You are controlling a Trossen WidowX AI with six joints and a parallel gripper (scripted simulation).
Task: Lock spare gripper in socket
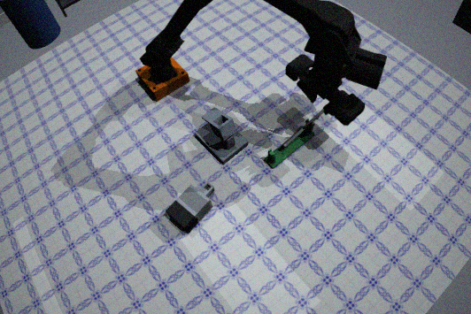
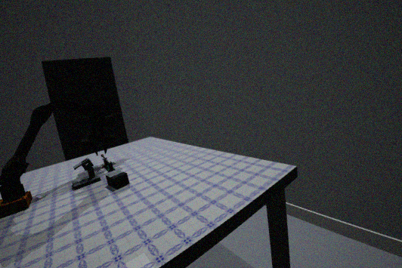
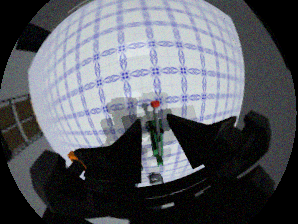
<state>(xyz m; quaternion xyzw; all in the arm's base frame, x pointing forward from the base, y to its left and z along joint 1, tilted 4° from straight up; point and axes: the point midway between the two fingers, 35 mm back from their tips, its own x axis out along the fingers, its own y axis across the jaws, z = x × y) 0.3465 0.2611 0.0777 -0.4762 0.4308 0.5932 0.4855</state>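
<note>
My gripper tip is 2 cm short of the green cradle, 10 cm to the left of it and 4 cm above it. The rest, counted from my gripper tip: socket: 8 cm behind, 22 cm to the right, 1 cm below; dark spare gripper: 4 cm ahead, 36 cm to the right, 4 cm below.
</note>
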